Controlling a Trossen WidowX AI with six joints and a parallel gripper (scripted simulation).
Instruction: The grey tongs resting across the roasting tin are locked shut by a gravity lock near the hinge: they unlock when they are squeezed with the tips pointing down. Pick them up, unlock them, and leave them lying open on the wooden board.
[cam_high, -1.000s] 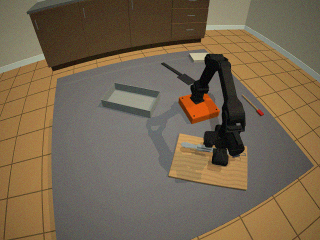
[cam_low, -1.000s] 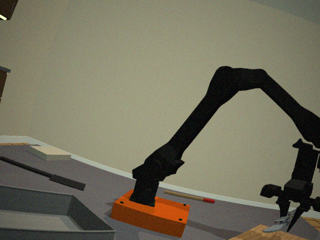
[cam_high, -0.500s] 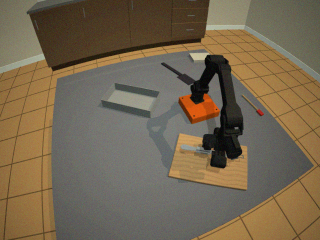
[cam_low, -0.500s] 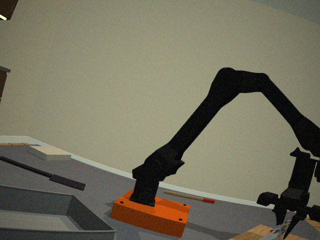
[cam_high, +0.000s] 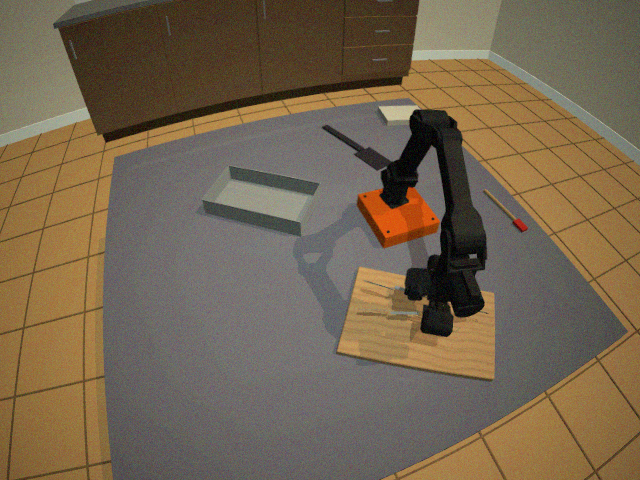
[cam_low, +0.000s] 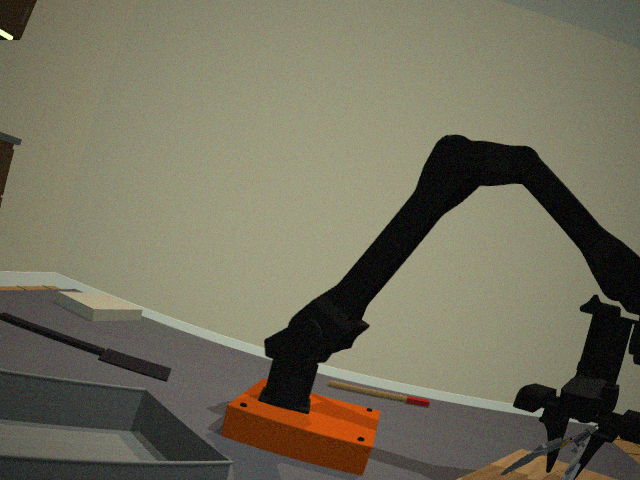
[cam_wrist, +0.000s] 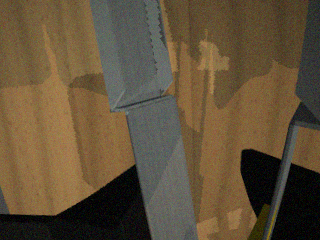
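Right now my gripper tip is 40 mm below the yellow lock tab, 10 mm to the left of it and 10 mm past it. From my gripper tip the other things lie so: wooden board (40 mm below); black spatula (670 mm to the right, 230 mm behind, 40 mm below); grey roasting tin (550 mm to the right, 170 mm ahead, 20 mm below).
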